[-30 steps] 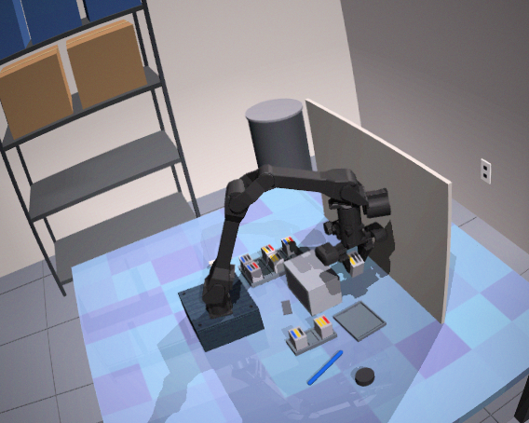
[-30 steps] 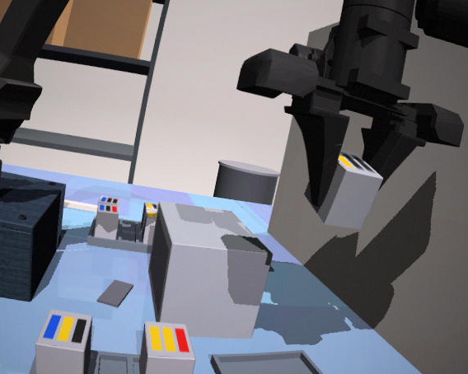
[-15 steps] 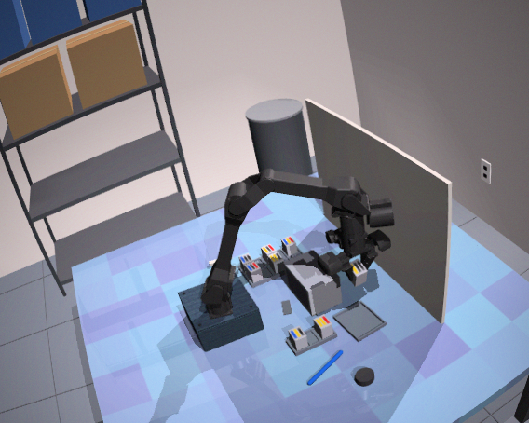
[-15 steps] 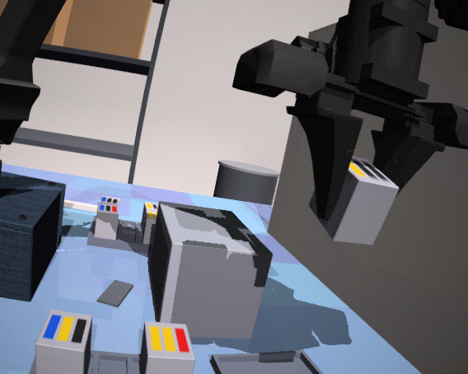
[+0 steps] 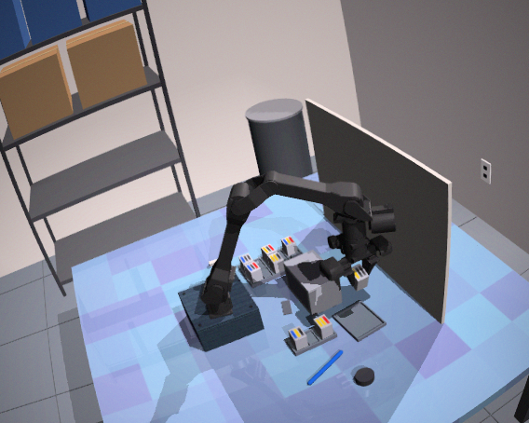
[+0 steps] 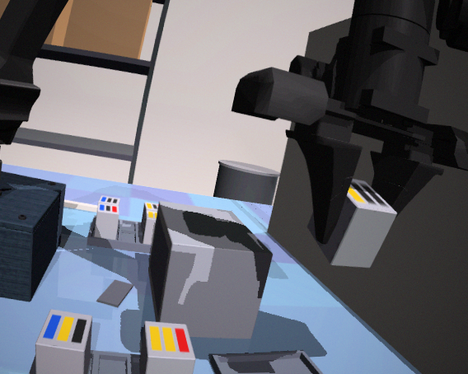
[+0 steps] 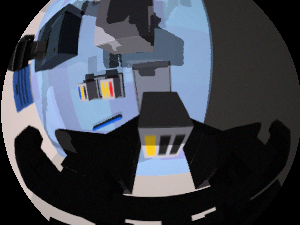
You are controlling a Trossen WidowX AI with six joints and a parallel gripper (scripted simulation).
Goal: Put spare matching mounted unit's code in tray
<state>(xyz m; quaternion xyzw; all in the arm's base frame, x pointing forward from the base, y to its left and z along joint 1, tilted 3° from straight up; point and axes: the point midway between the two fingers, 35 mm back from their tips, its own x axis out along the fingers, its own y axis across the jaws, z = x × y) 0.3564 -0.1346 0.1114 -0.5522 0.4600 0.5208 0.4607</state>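
Now: the flat grey tray 14 cm below my gripper tip. Also, from my gripper tip: grey spare block: 3 cm above; grey unit: 8 cm behind, 18 cm to the left, 10 cm below; blue pen: 15 cm behind, 12 cm to the right, 14 cm below.
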